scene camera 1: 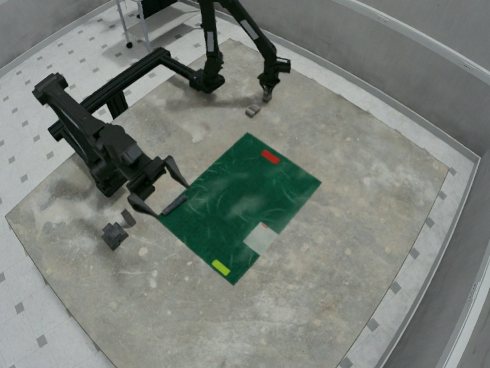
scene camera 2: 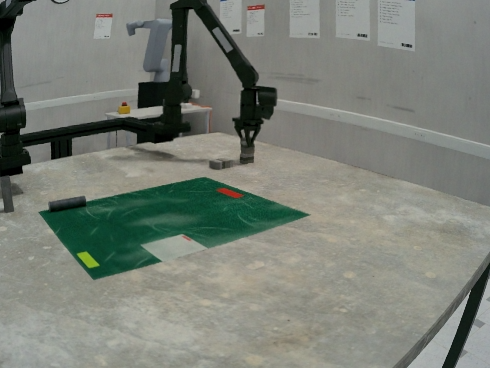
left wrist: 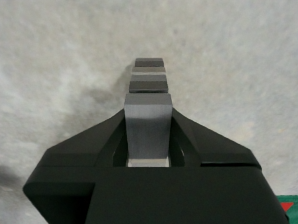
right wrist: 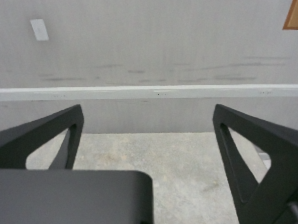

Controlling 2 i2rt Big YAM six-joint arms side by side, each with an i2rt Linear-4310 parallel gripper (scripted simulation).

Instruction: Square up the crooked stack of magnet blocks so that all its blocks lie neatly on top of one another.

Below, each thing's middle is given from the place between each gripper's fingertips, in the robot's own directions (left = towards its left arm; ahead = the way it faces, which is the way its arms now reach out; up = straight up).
My left hand is 2 cm below the magnet block (left wrist: pixel 148 116) and 1 cm to the right of it.
The magnet block lies 910 mm to the left of my right hand (scene camera 1: pixel 174 202), 520 mm below it and 270 mm behind it.
